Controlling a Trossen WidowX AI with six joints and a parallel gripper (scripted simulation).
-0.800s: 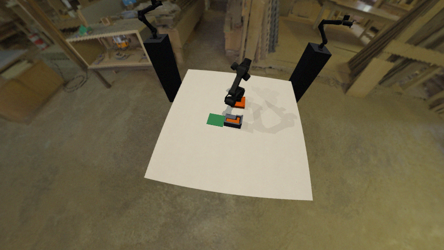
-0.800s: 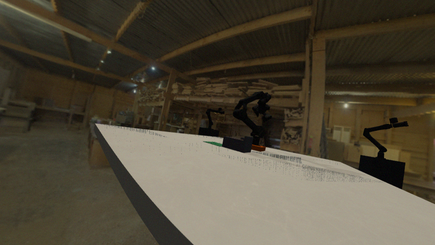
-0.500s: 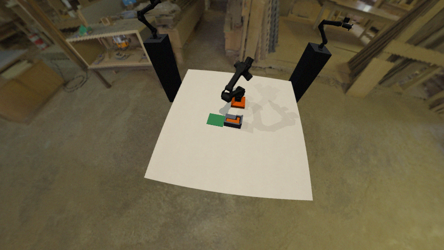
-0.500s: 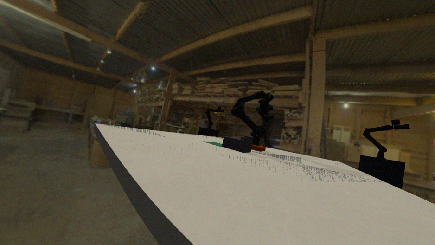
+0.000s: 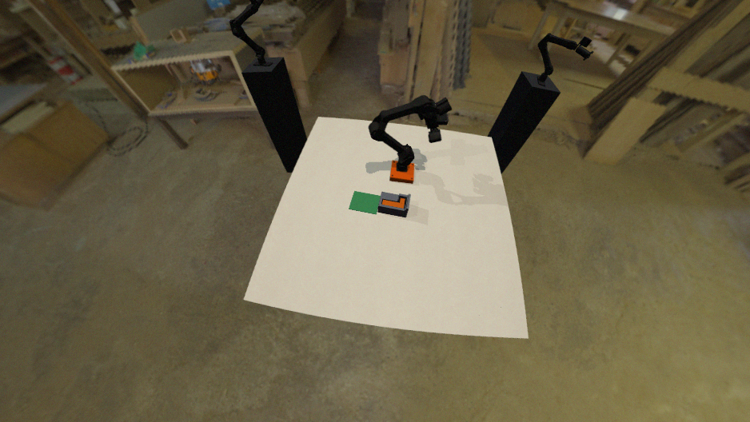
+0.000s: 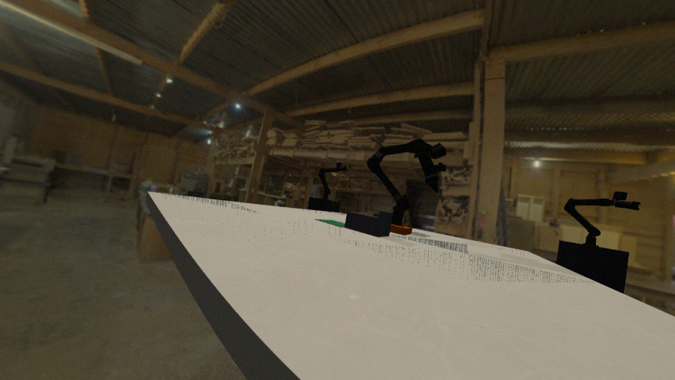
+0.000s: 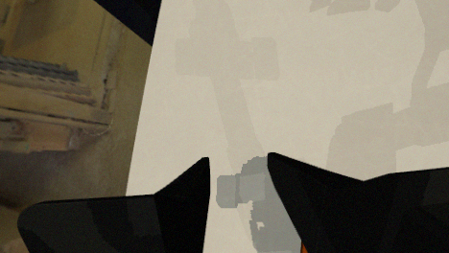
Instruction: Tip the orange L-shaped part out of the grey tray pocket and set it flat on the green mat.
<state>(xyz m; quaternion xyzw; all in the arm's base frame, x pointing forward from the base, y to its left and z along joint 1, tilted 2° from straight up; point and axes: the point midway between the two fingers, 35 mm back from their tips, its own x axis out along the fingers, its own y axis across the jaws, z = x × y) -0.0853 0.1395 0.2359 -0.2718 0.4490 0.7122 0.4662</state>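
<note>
Right now the orange L-shaped part is 370 mm ahead of my gripper tip, 180 mm to the right of it and 180 mm below it. Also, from my gripper tip: green mat 350 mm to the right, 350 mm ahead, 250 mm below.
</note>
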